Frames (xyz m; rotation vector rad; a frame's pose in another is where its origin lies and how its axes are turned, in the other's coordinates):
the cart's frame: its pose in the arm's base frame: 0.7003 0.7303 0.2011 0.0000 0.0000 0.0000
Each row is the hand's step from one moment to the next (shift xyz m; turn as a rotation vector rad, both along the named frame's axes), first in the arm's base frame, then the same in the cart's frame.
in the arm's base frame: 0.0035 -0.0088 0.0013 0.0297 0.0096 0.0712
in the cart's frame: 0.0035 -0.0088 0.0013 0.0297 0.0096 0.0712
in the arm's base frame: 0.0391 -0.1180 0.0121 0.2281 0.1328 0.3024
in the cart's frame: 0.0391 -0.1180 0.0121 0.2281 0.1328 0.3024
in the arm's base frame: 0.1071 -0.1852 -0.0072 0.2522 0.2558 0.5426
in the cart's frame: 0.1071 -0.1852 -0.0072 0.2522 0.2558 0.5426
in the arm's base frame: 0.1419 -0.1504 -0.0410 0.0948 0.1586 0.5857
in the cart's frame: 0.1419 -0.1504 -0.0410 0.0948 0.1586 0.5857
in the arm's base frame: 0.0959 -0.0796 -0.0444 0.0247 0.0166 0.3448
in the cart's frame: 0.0959 -0.0796 -0.0444 0.0247 0.0166 0.3448
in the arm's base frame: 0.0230 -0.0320 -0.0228 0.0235 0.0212 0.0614
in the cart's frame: 0.0230 -0.0320 -0.0228 0.0235 0.0212 0.0614
